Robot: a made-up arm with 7 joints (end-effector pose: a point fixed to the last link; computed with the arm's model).
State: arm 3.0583 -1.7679 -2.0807 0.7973 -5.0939 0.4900 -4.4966
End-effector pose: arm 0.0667 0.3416 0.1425 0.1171 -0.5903 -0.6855 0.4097
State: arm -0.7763 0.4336 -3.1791 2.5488 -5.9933 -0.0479 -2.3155
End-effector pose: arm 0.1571 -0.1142 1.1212 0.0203 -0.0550 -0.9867 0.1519
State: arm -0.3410 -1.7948 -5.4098 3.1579 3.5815 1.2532 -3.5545
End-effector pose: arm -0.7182 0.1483 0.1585 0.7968 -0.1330 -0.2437 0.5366
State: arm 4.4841 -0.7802 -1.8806 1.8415 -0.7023 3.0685 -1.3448
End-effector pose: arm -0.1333 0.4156 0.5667 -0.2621 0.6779 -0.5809 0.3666
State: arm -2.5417 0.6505 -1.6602 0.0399 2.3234 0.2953 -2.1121
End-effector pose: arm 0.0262 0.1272 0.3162 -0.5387 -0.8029 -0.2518 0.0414
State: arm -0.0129 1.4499 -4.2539 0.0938 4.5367 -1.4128 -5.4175
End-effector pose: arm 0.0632 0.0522 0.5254 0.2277 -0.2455 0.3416 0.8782
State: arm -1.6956 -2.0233 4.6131 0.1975 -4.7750 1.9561 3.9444
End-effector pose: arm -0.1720 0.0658 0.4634 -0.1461 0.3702 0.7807 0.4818
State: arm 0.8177 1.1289 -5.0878 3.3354 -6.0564 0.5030 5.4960
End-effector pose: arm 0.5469 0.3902 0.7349 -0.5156 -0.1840 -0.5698 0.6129
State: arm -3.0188 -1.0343 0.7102 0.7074 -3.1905 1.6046 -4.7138
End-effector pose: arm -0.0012 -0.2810 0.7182 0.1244 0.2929 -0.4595 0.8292
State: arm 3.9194 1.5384 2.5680 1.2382 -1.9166 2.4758 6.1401
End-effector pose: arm -0.0420 -0.4396 0.6113 0.9013 -0.3482 -0.0454 0.2537
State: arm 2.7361 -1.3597 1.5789 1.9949 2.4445 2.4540 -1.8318
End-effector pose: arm 0.4672 -0.4546 0.4196 -0.7523 -0.3413 -0.4902 0.2779
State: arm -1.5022 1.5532 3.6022 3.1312 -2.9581 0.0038 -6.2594
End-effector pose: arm 0.0201 -0.7519 0.4163 0.3254 -0.6182 0.6538 0.2906
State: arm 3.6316 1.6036 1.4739 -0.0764 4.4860 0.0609 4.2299
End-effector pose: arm 0.1095 -0.0153 0.4371 0.1412 0.7001 0.4807 0.5087
